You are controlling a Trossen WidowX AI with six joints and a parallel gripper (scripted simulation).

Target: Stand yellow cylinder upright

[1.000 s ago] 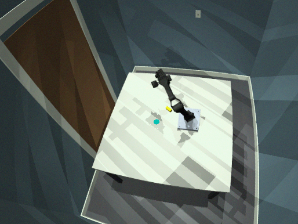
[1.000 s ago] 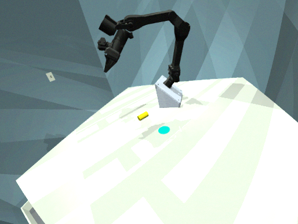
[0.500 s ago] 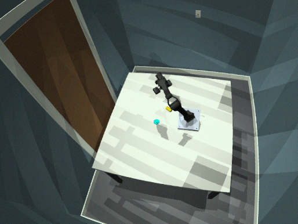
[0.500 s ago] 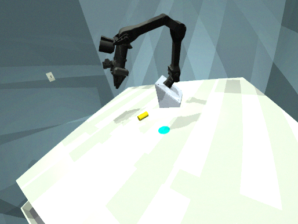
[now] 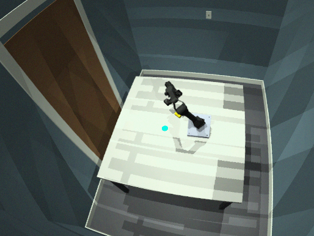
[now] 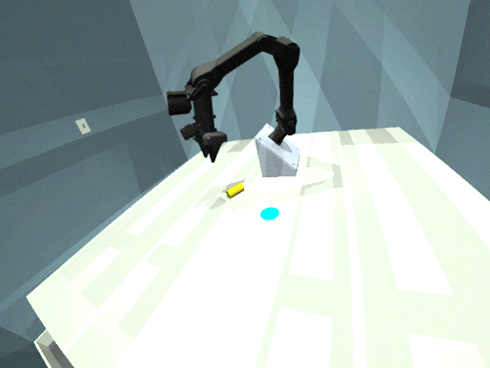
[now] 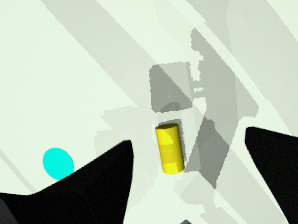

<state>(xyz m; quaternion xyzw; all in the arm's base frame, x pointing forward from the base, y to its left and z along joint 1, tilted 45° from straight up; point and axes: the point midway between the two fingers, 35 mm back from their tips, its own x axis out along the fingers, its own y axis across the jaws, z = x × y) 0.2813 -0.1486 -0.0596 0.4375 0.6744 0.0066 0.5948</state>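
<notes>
Right now the yellow cylinder is 150 mm below my gripper tip, 40 mm behind it and 30 mm to the left of it. Also, from my gripper tip: cyan circle: 200 mm to the left, 170 mm below, 50 mm ahead.
</notes>
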